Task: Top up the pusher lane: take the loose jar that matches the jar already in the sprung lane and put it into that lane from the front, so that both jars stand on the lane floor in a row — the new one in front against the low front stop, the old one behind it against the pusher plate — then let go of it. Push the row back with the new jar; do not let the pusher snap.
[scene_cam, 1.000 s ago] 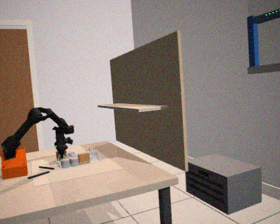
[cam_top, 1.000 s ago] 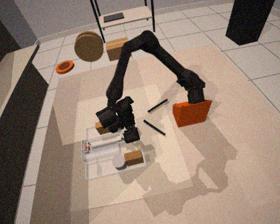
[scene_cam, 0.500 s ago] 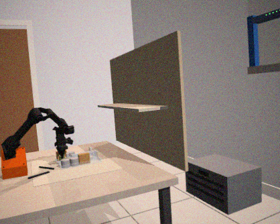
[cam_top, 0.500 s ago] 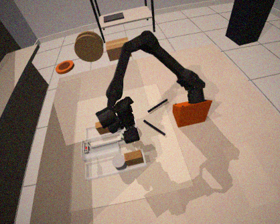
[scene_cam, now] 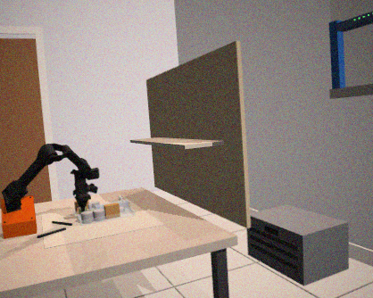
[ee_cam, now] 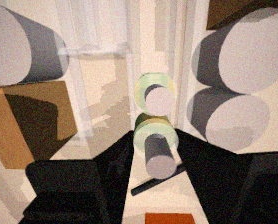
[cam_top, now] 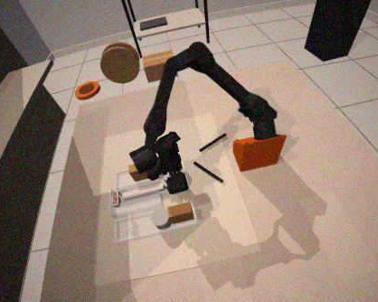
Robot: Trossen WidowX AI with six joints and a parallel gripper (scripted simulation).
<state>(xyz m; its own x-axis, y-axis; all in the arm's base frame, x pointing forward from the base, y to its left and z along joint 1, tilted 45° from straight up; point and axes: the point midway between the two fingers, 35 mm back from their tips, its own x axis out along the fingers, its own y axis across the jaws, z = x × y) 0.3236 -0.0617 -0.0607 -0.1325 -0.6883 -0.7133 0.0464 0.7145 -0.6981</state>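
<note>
Right now my gripper tip is 14 cm short of the clear rack, 1 cm to the right of it and 3 cm above it. Also, from my gripper tip: red mark: 23 cm ahead, 2 cm to the left, 2 cm above; then pale plate: 15 cm ahead, 2 cm to the left.
</note>
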